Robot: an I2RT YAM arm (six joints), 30 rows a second.
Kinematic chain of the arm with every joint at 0, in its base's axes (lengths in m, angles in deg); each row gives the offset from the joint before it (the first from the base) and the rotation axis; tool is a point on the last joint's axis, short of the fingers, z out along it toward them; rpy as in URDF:
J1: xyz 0 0 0.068 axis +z
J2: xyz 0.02 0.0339 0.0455 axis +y
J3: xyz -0.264 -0.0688 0 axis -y
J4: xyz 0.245 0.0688 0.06 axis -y
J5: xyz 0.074 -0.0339 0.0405 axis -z
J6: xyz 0.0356 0 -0.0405 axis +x
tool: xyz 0 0 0 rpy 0 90 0
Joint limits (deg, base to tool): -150..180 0..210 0..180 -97..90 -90..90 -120..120
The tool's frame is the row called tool.
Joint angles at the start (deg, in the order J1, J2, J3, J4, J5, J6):
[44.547 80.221 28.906 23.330 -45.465 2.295]
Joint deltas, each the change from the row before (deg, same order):
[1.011 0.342 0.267 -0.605 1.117 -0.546]
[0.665 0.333 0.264 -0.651 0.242 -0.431]
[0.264 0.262 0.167 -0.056 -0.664 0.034]
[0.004 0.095 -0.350 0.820 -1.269 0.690]
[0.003 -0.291 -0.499 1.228 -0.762 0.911]
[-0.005 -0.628 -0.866 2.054 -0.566 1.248]
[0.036 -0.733 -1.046 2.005 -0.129 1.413]
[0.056 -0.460 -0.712 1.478 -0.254 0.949]
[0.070 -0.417 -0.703 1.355 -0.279 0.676]
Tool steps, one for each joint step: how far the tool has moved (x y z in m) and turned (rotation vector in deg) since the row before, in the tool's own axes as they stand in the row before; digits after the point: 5 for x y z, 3 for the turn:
[0.00085 0.00199 0.00384 0.256 0.812 -0.406]
[0.00080 0.00140 0.00278 -0.320 0.750 -0.160]
[0.00000 0.00075 0.00141 -0.889 0.219 0.047]
[0.00104 0.00074 0.00004 -1.280 -0.224 0.422]
[0.00003 0.00136 -0.00084 -0.794 -0.668 0.171]
[-0.00021 0.00220 -0.00175 -0.638 -1.201 -0.080]
[0.00064 0.00241 -0.00196 -0.258 -1.115 0.156]
[0.00039 0.00181 -0.00120 -0.389 -0.773 0.028]
[0.00069 0.00178 -0.00110 -0.425 -0.650 -0.135]

